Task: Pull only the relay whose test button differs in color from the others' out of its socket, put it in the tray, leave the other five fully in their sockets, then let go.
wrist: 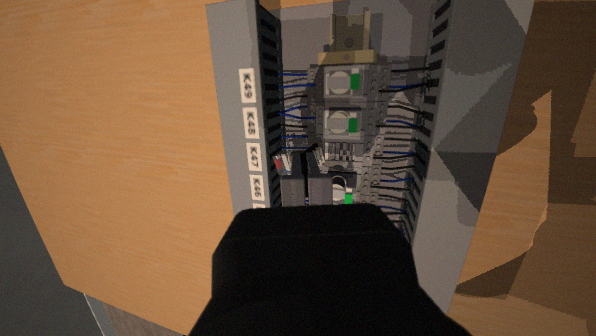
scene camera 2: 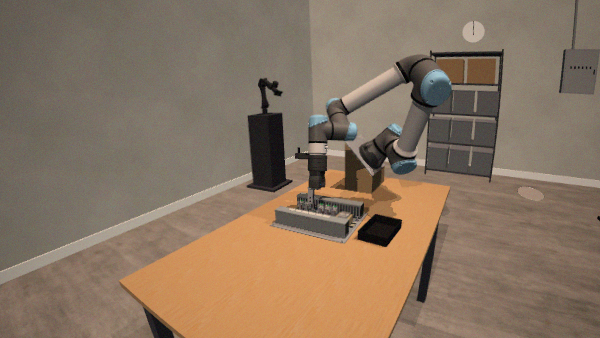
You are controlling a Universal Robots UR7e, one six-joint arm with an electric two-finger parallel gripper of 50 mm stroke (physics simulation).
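Frame: origin at the arm's base, x ahead, y left, z up, level; centimetres.
Seen in the pictures: gripper, between the fingertips: (wrist: 303,166) (scene camera 2: 310,203); arm's base, origin of its link: (scene camera 2: 369,157).
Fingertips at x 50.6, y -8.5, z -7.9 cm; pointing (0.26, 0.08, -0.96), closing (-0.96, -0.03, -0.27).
Offsets run from my fingertips to a thing's top centre. "pt": to the spot under its first point. Level surfaces: height alone.
My gripper (scene camera 2: 311,201) (wrist: 303,166) is shut and empty, with its fingertips low among the relays. A loose relay lies tilted out of its socket beside K47, between the slotted wire duct and the socket row. Its red part {pt dx +3.3, dy +1.0, dz -3.3 cm} (wrist: 278,163) shows left of the fingertips, and its pins show to their right; the fingers hide its middle. The bare socket {dx -2.7, dy +1.5, dz -4.8 cm} (wrist: 342,151) is right of it. Relays with green tabs {dx -2.7, dy -6.0, dz -1.1 cm} (wrist: 340,82) {dx -2.7, dy -3.0, dz -1.1 cm} (wrist: 338,121) sit in the K49 and K48 positions; another {dx -2.7, dy +3.0, dz -1.1 cm} (wrist: 339,191) shows partly beside the fingers. The remaining relays are hidden in the wrist view. The black tray {pt dx +6.7, dy +27.6, dz -6.4 cm} (scene camera 2: 372,239) shows no relay in it.
Wire ducts (scene camera 2: 310,221) (wrist: 445,100) stand along both sides of the relay row, with blue and black wires running between. A rail with an end stop {dx -2.7, dy -8.0, dz -4.0 cm} (wrist: 346,57) is beyond K49. The tray stands beside the panel on the wooden table {dz -8.0 cm} (scene camera 2: 260,270).
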